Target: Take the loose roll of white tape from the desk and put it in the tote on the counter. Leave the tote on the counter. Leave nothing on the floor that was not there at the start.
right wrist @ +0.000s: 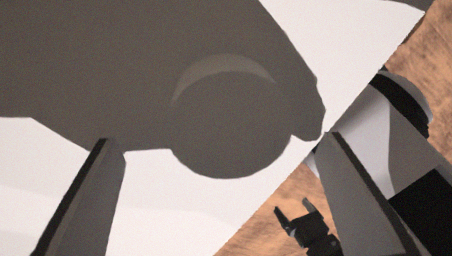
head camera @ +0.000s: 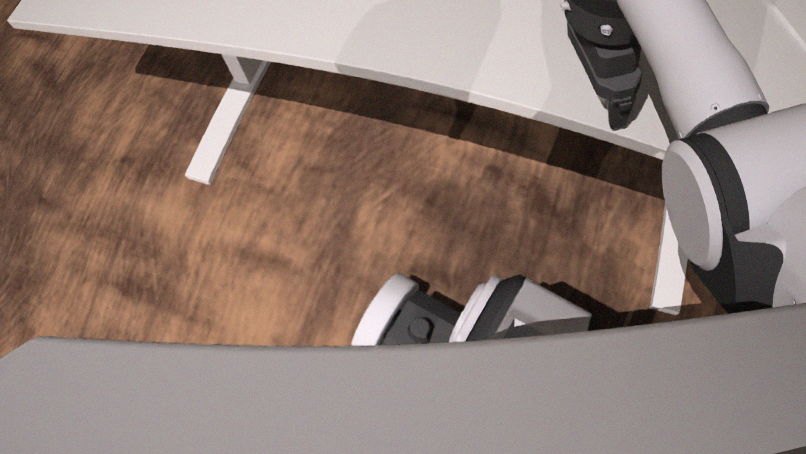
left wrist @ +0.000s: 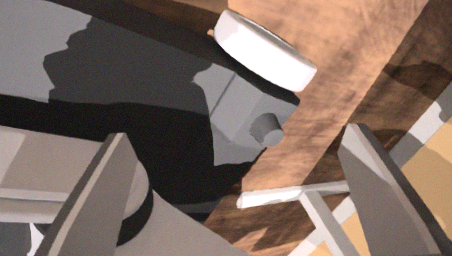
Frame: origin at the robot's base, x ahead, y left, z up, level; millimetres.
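Seen in the pictures: left gripper, fingertip midpoint: (right wrist: 289,203) (left wrist: 235,142); right gripper, fingertip midpoint: (right wrist: 221,148) (head camera: 600,88).
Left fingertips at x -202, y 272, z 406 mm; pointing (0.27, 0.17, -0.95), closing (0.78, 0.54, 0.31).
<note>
A point is followed by its place in that frame.
The white desk (head camera: 270,25) @(x 172, y 491, z 721 mm) (right wrist: 165,220) @(x 265, y 146, z 721 mm) fills the upper part of the head view. The roll of white tape (right wrist: 225,63) @(x 311, y 36, z 736 mm) lies on it in dark shadow near the desk edge; it shows as a round shape at the middle of the right wrist view, and my right gripper hides it in the head view. My right gripper (head camera: 619,122) (right wrist: 221,148) @(x 282, y 70, z 729 mm) is open and empty, above the desk, with the roll appearing between its separated fingertips. My left gripper (left wrist: 235,142) @(x -202, y 272, z 407 mm) (right wrist: 289,203) @(x -202, y 272, z 407 mm) is open and empty, low over the floor beyond the desk edge. The tote and counter do not show.
A white desk leg foot (head camera: 217,132) stands on the wooden floor (head camera: 282,225) @(x 79, y 621, z 1 mm); another foot (head camera: 669,270) is at the right. A white wheel (left wrist: 265,56) (head camera: 383,313) and dark base parts stand below. A broad grey surface (head camera: 394,400) @(x -146, y 60, z 1192 mm) crosses the head view's bottom.
</note>
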